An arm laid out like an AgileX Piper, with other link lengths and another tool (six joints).
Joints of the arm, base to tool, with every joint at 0 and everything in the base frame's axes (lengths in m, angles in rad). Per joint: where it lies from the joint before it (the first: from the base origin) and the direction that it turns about. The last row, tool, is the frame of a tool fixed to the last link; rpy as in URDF.
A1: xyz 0 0 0.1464 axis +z
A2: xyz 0 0 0 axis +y
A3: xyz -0.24 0 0.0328 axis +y
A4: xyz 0.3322 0 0.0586 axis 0.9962 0 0.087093
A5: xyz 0 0 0 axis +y
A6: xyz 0.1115 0 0.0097 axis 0.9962 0 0.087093
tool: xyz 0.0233 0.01 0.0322 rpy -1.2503 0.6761 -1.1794
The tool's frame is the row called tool.
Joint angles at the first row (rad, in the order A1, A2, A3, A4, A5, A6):
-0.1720, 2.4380, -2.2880, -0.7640, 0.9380, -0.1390
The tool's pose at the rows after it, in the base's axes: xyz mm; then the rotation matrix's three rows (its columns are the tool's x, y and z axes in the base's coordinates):
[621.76, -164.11, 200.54], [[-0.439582, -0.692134, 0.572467], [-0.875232, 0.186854, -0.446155], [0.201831, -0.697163, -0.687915]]
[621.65, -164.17, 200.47], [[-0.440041, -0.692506, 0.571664], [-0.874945, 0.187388, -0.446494], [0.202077, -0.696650, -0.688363]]
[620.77, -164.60, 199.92], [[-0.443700, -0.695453, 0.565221], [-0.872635, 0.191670, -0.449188], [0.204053, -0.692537, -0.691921]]
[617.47, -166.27, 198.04], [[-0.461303, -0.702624, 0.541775], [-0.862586, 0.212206, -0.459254], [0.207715, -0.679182, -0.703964]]
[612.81, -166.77, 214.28], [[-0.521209, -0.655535, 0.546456], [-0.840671, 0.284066, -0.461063], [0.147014, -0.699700, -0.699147]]
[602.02, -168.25, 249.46], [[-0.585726, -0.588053, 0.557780], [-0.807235, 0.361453, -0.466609], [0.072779, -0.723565, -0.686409]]
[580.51, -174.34, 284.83], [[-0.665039, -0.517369, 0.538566], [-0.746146, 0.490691, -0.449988], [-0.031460, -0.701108, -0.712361]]
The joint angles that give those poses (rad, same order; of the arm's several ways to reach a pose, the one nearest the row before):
-0.1720, 2.4380, -2.2880, -0.7640, 0.9390, -0.1390
-0.1720, 2.4380, -2.2880, -0.7640, 0.9400, -0.1390
-0.1720, 2.4380, -2.2881, -0.7640, 0.9480, -0.1390
-0.1720, 2.4380, -2.2881, -0.7640, 0.9780, -0.1330
-0.1720, 2.4090, -2.2881, -0.7410, 1.0110, -0.0750
-0.1750, 2.3460, -2.2880, -0.7090, 1.0620, -0.0240
-0.1940, 2.2720, -2.2930, -0.6230, 1.1640, 0.0130

